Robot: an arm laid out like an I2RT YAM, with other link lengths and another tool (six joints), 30 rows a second.
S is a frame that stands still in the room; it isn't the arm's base.
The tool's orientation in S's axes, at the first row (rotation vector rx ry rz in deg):
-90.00, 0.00, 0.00
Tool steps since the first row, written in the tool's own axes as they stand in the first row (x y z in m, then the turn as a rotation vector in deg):
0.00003, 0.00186, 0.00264, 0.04, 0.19, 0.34
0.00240, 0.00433, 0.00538, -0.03, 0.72, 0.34
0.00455, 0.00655, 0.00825, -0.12, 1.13, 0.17
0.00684, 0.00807, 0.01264, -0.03, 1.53, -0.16
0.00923, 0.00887, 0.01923, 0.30, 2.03, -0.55
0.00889, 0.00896, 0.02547, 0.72, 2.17, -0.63
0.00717, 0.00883, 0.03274, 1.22, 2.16, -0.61
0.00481, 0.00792, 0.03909, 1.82, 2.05, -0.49
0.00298, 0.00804, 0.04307, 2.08, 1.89, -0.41
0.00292, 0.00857, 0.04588, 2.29, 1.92, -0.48
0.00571, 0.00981, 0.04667, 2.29, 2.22, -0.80
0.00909, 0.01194, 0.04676, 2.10, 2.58, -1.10
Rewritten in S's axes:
0.00003, 0.00264, -0.00186, 0.04, 0.34, -0.19
0.00240, 0.00538, -0.00433, -0.03, 0.34, -0.72
0.00455, 0.00825, -0.00655, -0.12, 0.17, -1.13
0.00684, 0.01264, -0.00807, -0.03, -0.16, -1.53
0.00923, 0.01923, -0.00887, 0.30, -0.55, -2.03
0.00889, 0.02547, -0.00896, 0.72, -0.63, -2.17
0.00717, 0.03274, -0.00883, 1.22, -0.61, -2.16
0.00481, 0.03909, -0.00792, 1.82, -0.49, -2.05
0.00298, 0.04307, -0.00804, 2.08, -0.41, -1.89
0.00292, 0.04588, -0.00857, 2.29, -0.48, -1.92
0.00571, 0.04667, -0.00981, 2.29, -0.80, -2.22
0.00909, 0.04676, -0.01194, 2.10, -1.10, -2.58

